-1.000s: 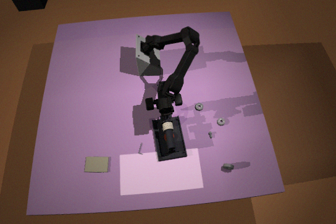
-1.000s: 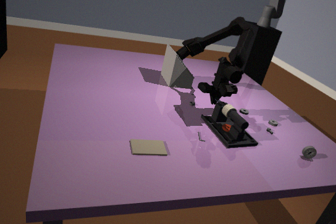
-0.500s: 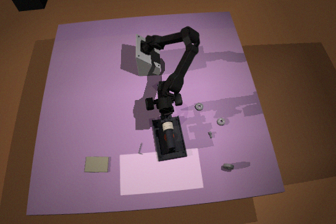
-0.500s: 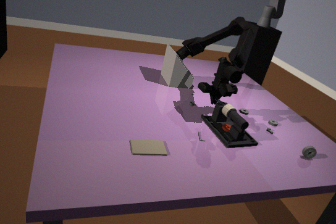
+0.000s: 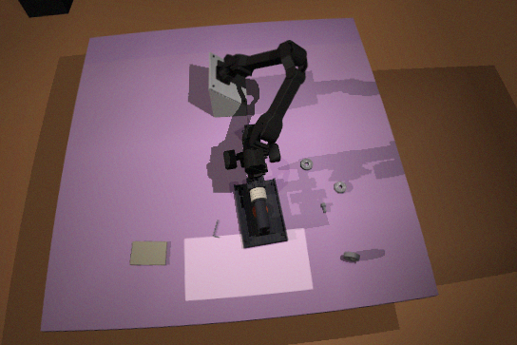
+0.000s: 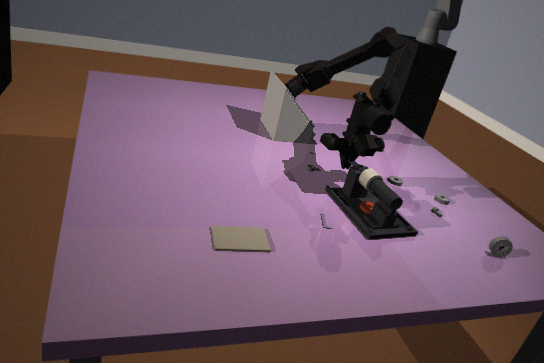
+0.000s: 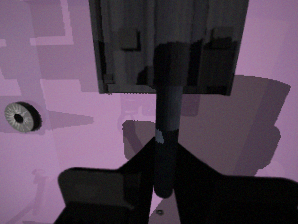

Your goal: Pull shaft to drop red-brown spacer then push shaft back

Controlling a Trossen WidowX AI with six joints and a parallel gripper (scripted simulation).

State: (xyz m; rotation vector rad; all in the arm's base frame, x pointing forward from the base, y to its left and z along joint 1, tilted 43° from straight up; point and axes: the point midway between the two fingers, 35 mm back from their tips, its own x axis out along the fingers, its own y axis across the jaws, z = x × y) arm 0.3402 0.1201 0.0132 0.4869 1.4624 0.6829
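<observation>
Right now the dark shaft is 60 mm ahead of my gripper tip, 30 mm above it and 10 mm to the left of it. Round my gripper tip: red-brown spacer (150 mm ahead, 30 mm below, 20 mm to the left); tan plate (360 mm to the right, 280 mm ahead, 40 mm below); white spacer (130 mm ahead, 30 mm above, 20 mm to the left).
</observation>
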